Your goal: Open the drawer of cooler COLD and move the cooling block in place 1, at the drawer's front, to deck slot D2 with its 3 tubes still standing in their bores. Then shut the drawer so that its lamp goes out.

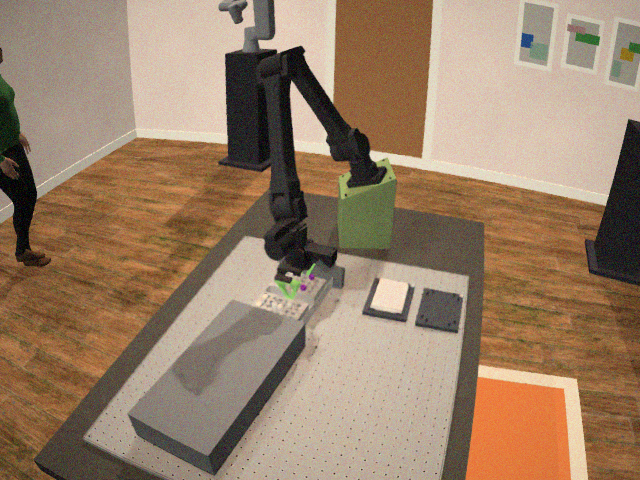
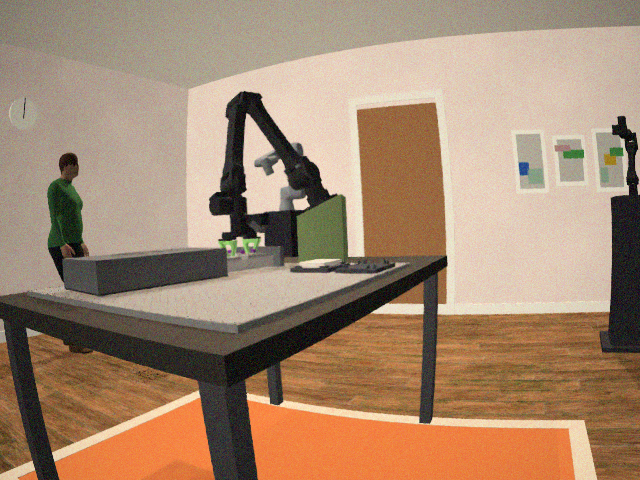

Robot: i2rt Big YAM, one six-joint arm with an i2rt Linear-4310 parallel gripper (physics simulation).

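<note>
The cooler is a long grey box with its drawer pulled out towards the arm's base. A pale block with bores sits in the drawer beside the cooler body. The block at the drawer's front is partly hidden by the gripper; purple tubes stand there. My gripper points down, open, its green fingers low on either side of the tubes at the front block. Contact with the block cannot be told. The lamp does not show.
Right of the drawer lie a dark deck plate bearing a white slab and a bare dark plate; slot labels are not readable. The green arm pedestal stands behind. A person stands left of the table.
</note>
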